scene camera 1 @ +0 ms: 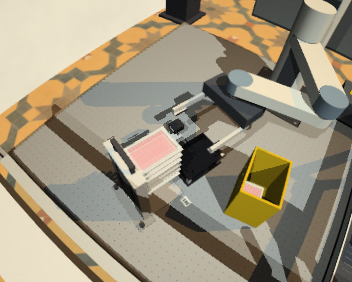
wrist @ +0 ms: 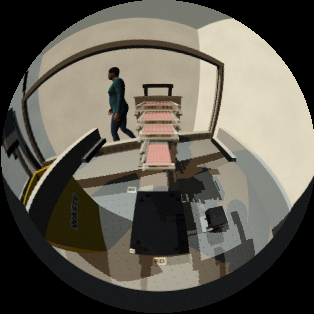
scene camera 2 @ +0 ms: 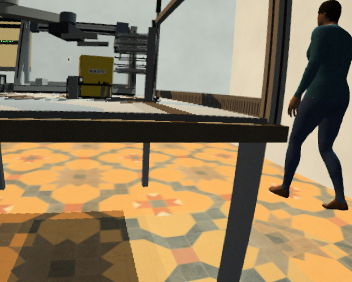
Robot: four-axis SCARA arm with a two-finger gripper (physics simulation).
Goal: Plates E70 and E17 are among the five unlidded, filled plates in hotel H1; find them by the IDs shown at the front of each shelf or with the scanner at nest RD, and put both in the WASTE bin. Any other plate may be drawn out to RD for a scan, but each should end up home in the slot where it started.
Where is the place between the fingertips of the gripper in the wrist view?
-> At 158, 131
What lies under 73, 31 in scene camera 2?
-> The gripper.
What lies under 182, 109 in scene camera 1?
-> The gripper.
